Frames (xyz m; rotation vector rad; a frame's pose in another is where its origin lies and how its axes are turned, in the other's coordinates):
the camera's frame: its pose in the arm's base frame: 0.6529 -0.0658 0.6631 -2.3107 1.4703 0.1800
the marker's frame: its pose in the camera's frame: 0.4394 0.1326 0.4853 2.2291 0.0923 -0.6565
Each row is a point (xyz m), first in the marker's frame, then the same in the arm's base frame.
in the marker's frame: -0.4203 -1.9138 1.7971
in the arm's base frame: -0.2269 0.2432 2.4503
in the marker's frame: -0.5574 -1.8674 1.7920
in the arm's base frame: -0.2547 0.3732 2.3928
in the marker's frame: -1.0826 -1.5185 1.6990
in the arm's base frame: -0.2538 0.8914 2.0217
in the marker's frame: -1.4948 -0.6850 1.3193
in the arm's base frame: 0.0709 1.3366 1.1820
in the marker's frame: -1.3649 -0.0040 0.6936
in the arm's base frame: 0.4246 1.1681 0.3343
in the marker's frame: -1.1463 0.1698 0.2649
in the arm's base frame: 0.4931 0.8548 -0.0644
